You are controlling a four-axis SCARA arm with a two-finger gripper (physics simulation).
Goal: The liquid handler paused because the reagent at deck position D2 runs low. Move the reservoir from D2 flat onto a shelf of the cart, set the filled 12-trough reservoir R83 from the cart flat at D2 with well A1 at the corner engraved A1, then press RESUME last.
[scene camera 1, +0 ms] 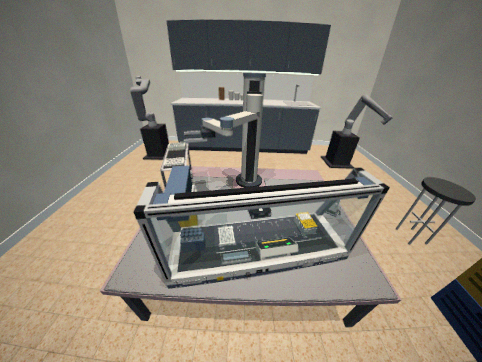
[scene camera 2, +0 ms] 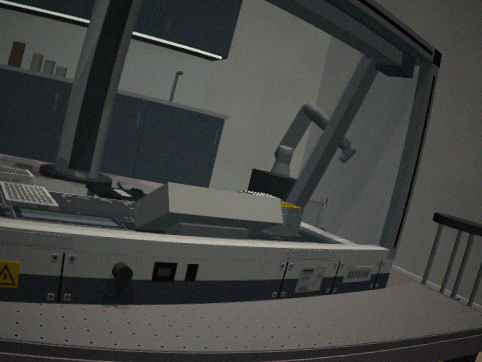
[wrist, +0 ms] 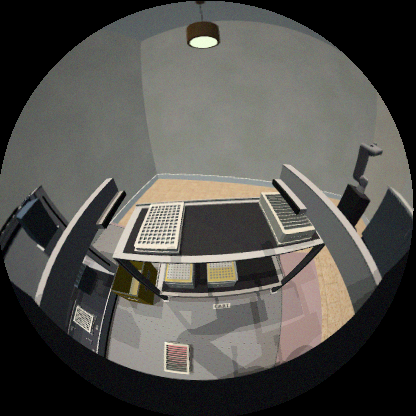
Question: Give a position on a perforated table top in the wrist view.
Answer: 242, 339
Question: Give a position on a 12-trough reservoir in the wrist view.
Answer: At 287, 227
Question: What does my gripper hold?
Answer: Nothing.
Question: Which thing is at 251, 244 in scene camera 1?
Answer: A glass enclosure.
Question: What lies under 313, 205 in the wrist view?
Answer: My gripper.
